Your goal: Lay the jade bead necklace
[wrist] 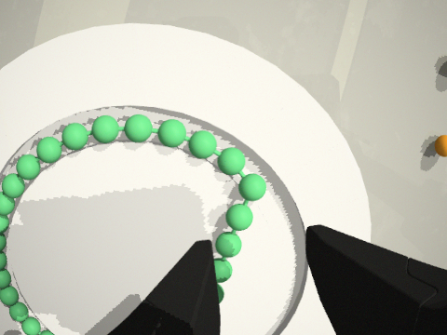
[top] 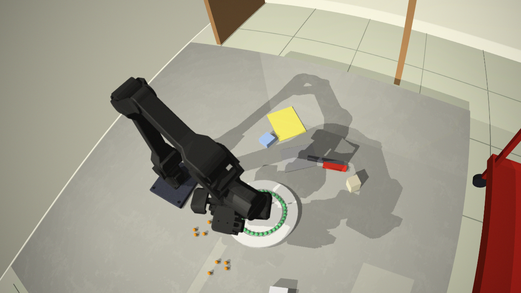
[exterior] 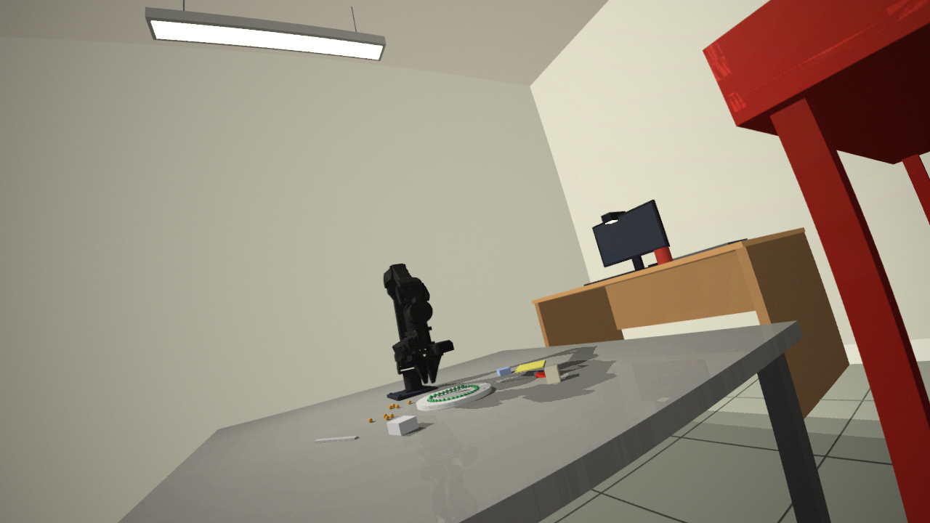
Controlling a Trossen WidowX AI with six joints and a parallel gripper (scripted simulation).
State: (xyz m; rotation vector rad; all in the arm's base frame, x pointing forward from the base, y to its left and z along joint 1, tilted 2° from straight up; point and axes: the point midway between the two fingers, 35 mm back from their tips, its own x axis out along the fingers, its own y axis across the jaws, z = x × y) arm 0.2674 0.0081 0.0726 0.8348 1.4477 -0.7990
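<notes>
My gripper tip is now 50 mm to the right of the inner disc, 40 mm above it and 20 mm short of it. The rest, counted from my gripper tip: grey rod 250 mm to the right, 110 mm ahead, 50 mm below; then grey sheet 260 mm to the left, 50 mm below, 10 mm ahead; then bead board 50 mm to the left, 50 mm below, 20 mm ahead.
</notes>
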